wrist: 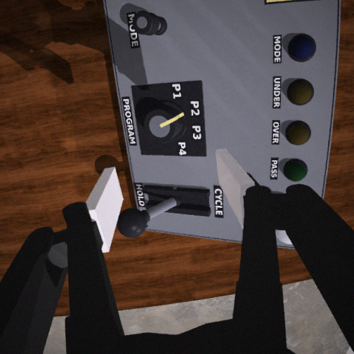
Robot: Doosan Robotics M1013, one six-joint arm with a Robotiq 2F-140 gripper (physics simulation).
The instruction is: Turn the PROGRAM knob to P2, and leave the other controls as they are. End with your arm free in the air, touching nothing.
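Observation:
The PROGRAM knob (159,127) is a round dark knob with a grey cap, on a black square plate in the wrist view, left of centre. Its yellow pointer line points at the P2 label (195,108), between P1 and P3. My gripper (167,174) is open, with nothing held between its pale finger pads. The fingertips show below the knob in the view and apart from it, one on each side of the HOLD/CYCLE lever. The lever's black ball (132,222) shows close beside the left pad; the gap in depth cannot be judged.
The grey panel (235,70) lies on a wooden table (55,125). A MODE switch (142,22) is at the top left. A blue MODE button (301,47), yellow UNDER (300,92) and OVER (298,132) buttons, and a green PASS button (295,170) line the right.

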